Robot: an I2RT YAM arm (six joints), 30 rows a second.
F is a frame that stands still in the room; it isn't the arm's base.
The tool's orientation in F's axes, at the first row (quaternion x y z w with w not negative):
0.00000, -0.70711, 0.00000, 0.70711
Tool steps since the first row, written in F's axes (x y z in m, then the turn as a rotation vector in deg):
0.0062, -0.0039, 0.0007, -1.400, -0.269, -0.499
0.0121, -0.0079, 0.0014, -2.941, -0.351, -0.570
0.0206, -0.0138, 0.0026, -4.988, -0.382, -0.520
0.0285, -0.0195, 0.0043, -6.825, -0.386, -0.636
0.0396, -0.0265, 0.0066, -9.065, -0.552, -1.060
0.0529, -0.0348, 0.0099, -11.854, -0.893, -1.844
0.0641, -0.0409, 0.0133, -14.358, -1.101, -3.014
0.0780, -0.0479, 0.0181, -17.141, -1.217, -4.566
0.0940, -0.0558, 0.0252, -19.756, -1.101, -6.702
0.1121, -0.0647, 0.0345, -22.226, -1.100, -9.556
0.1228, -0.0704, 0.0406, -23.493, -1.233, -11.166
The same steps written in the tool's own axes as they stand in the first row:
0.0007, -0.0039, -0.0062, -0.499, -0.269, 1.400
0.0014, -0.0079, -0.0121, -0.570, -0.351, 2.941
0.0026, -0.0138, -0.0206, -0.520, -0.382, 4.988
0.0043, -0.0195, -0.0285, -0.636, -0.386, 6.825
0.0066, -0.0265, -0.0396, -1.060, -0.552, 9.065
0.0099, -0.0348, -0.0529, -1.844, -0.893, 11.854
0.0133, -0.0409, -0.0641, -3.014, -1.101, 14.358
0.0181, -0.0479, -0.0780, -4.566, -1.217, 17.141
0.0252, -0.0558, -0.0940, -6.702, -1.101, 19.756
0.0345, -0.0647, -0.1121, -9.556, -1.100, 22.226
0.0406, -0.0704, -0.1228, -11.166, -1.233, 23.493

